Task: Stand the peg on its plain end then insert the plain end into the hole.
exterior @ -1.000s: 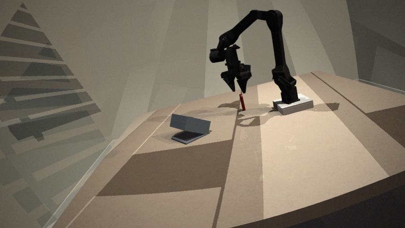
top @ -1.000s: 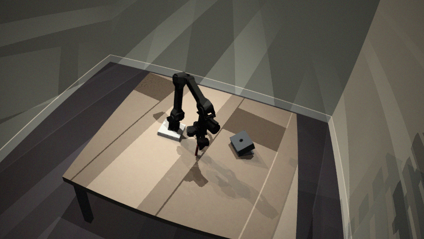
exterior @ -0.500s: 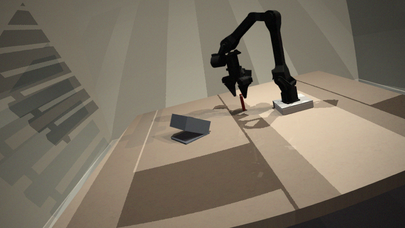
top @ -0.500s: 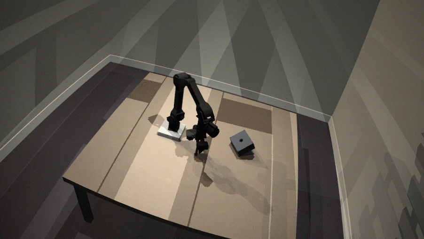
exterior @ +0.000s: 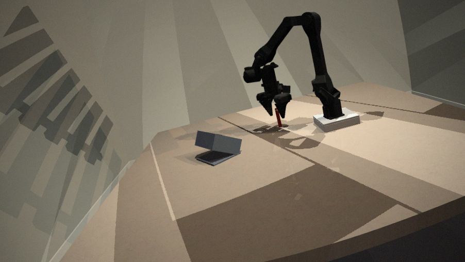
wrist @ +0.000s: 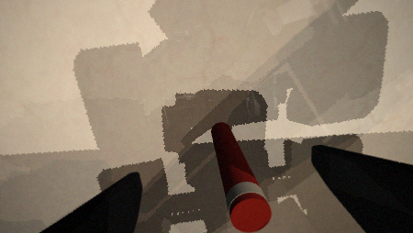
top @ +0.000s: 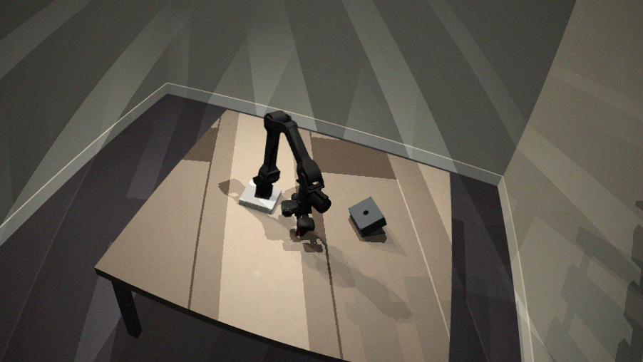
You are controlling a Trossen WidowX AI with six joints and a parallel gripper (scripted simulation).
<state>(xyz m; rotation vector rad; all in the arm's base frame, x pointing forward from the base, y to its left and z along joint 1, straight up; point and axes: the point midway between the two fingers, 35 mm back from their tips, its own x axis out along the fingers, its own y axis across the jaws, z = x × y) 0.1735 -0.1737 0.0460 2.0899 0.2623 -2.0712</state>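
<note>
The sloped panel is 27 cm ahead of my gripper tip, 13 cm to the left of it and 1 cm above it. The rest, counted from my gripper tip: red peg (1 cm above); then dark flat foot (28 cm ahead, 14 cm to the left, 4 cm below).
</note>
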